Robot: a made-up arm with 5 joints. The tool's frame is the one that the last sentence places.
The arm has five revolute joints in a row. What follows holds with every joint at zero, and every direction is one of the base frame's.
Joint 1 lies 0.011 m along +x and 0.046 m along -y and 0.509 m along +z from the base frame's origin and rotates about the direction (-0.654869, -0.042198, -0.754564).
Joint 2 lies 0.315 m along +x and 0.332 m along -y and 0.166 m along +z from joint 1 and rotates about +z.
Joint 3 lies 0.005 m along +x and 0.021 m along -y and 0.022 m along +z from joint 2 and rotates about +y.
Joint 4 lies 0.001 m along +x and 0.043 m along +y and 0.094 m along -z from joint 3 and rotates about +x.
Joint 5 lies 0.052 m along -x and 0.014 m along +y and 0.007 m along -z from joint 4 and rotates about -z.
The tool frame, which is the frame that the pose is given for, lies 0.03 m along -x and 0.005 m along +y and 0.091 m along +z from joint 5; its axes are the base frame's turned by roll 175.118, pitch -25.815 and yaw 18.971 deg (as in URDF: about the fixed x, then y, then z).
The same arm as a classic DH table. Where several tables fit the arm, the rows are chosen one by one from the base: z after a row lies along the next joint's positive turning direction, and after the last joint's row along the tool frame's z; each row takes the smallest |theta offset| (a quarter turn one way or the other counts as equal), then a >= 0, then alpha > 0; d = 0 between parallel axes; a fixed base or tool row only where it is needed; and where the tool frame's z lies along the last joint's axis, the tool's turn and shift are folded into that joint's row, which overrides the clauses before.
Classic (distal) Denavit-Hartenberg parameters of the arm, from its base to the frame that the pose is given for. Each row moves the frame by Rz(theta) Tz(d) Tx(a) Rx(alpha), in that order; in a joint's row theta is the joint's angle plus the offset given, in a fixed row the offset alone. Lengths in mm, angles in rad.
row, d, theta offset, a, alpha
base (fixed), 499.8, -1.5064, 46.6, 2.4258
joint 1, -458.7, 0.0000, 351.6, -2.4258
joint 2, -148.9, 1.5064, 5.0, -1.5708
joint 3, 22.0, 1.5708, 94.0, 1.5708
joint 4, -51.0, 1.5708, 14.0, 1.5708
joint 5, -25.1, -0.1374, 9.1, -0.4580
tool (fixed), -65.7, 1.3967, 0.0, 0.0000

